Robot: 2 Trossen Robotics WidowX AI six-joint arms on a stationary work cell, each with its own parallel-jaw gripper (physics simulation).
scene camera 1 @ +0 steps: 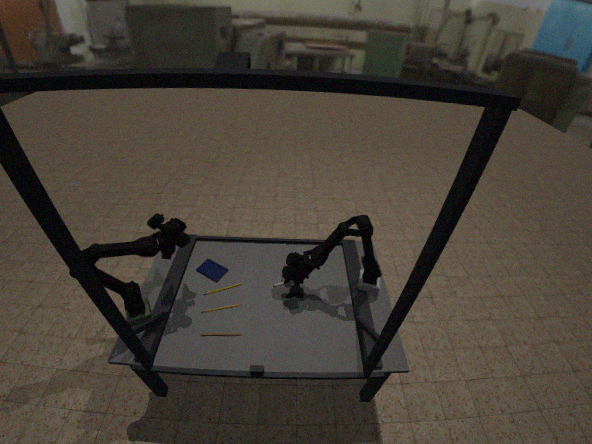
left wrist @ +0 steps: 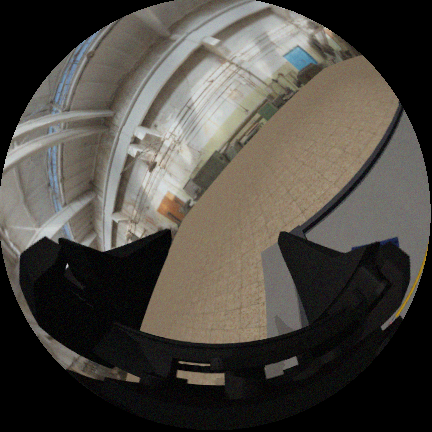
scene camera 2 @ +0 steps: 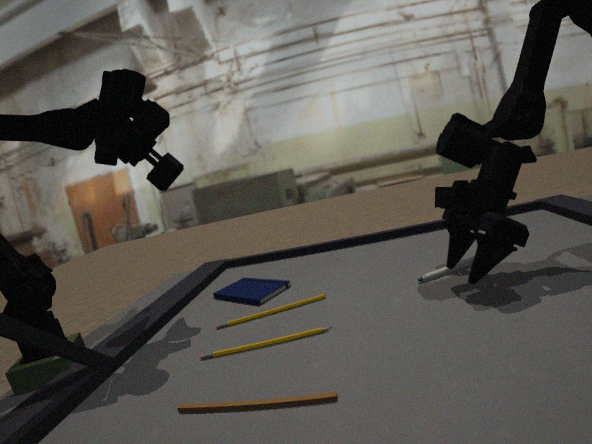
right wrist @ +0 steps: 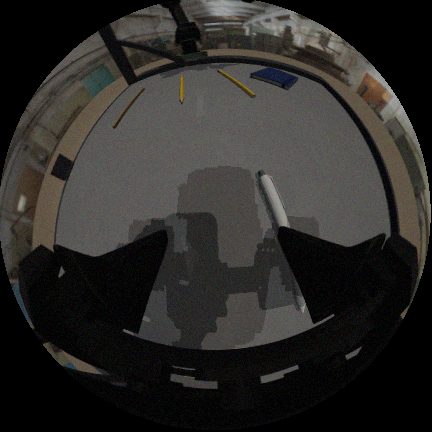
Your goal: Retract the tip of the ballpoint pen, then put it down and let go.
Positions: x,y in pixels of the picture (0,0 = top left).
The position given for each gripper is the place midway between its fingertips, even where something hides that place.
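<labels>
Open and holding nothing, the left gripper (scene camera 2: 150,154) shares the scene with a blue notebook (scene camera 2: 253,291) that rests on the table.
</labels>
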